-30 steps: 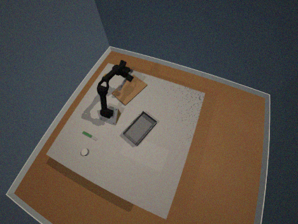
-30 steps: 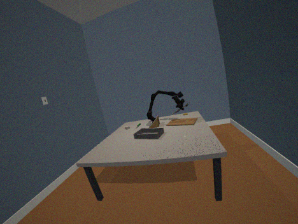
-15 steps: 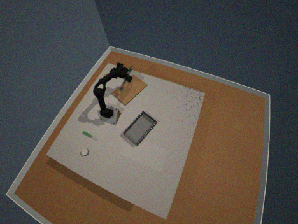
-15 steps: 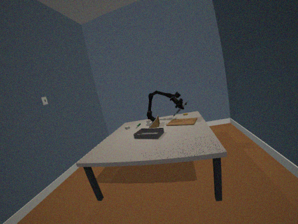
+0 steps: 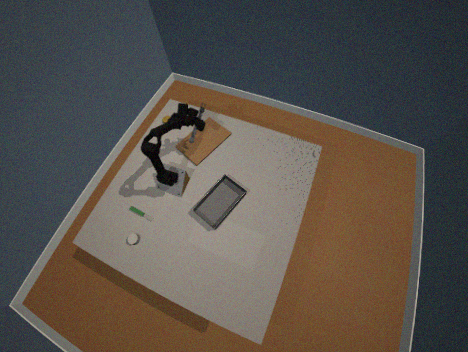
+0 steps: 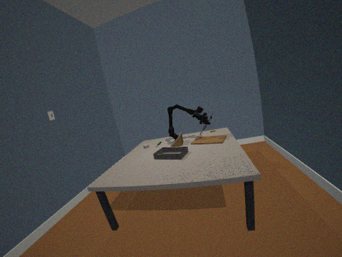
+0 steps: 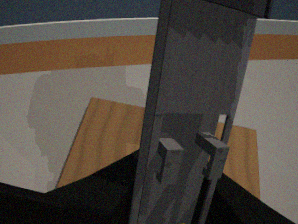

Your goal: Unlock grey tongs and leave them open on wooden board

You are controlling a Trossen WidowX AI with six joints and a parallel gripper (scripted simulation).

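Now: gripper tip 10 mm past the yellow slider, 30 mm to the left of it and 20 mm below it. Round my gripper tip: wooden board (40 mm to the right, 180 mm below); roasting tin (290 mm ahead, 450 mm to the right, 160 mm below); yellow disc (370 mm behind, 50 mm to the left, 180 mm below).
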